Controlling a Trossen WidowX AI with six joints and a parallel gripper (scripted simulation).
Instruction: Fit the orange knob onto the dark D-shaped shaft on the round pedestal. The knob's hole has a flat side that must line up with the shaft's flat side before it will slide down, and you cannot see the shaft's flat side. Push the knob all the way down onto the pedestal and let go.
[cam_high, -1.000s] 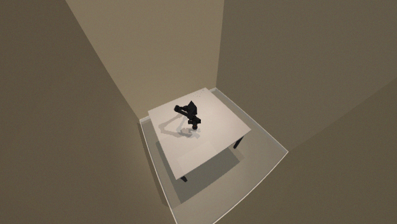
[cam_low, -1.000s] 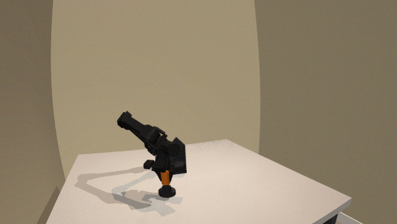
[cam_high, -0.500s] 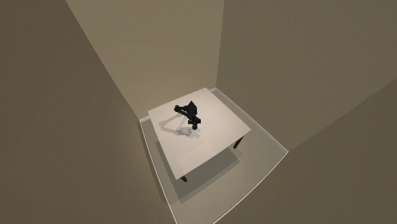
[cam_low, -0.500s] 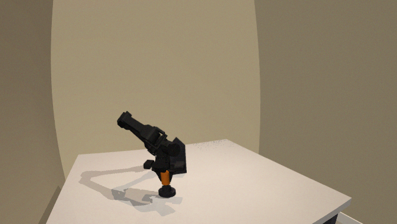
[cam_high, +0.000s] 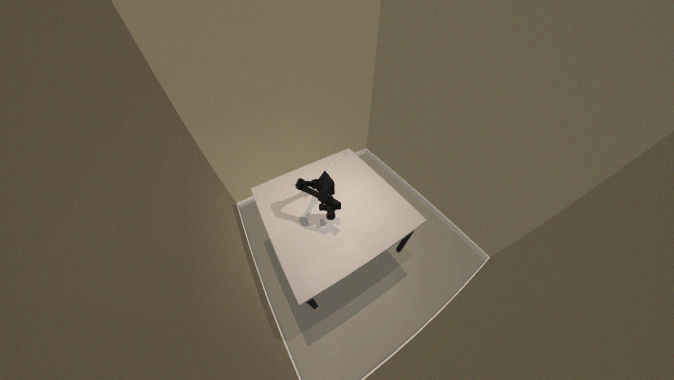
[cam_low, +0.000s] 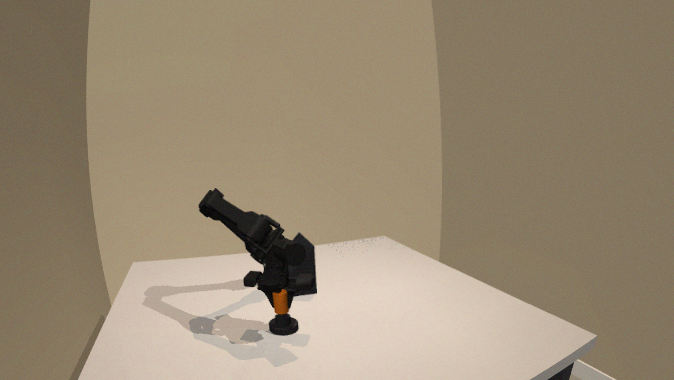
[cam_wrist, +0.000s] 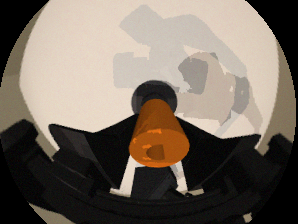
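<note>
The orange knob is 2 cm above my gripper tip. Also, from my gripper tip: dark round pedestal (4 cm below).
</note>
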